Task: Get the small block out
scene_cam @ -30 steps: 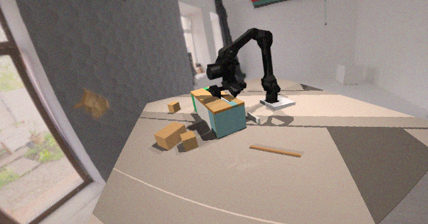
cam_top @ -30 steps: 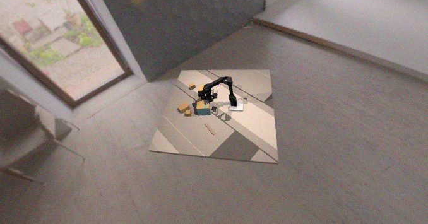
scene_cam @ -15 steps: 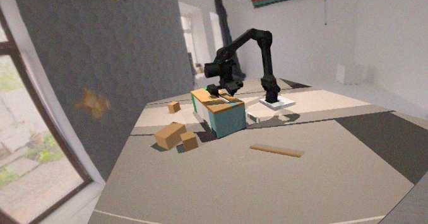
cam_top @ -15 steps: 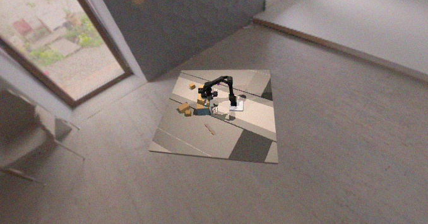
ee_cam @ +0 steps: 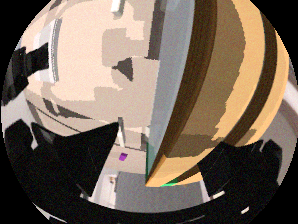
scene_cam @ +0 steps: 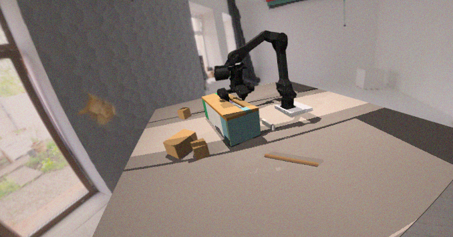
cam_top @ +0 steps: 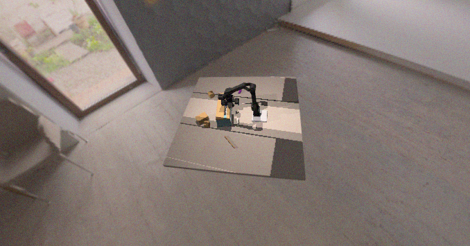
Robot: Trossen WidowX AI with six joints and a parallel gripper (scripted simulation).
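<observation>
The blue block is 6 cm ahead of my gripper tip and 2 cm to the right of it. Also, from my gripper tip: box 3 cm ahead, 3 cm to the left, 2 cm below; thin wooden stick 2 cm behind, 42 cm to the left, 8 cm below.
</observation>
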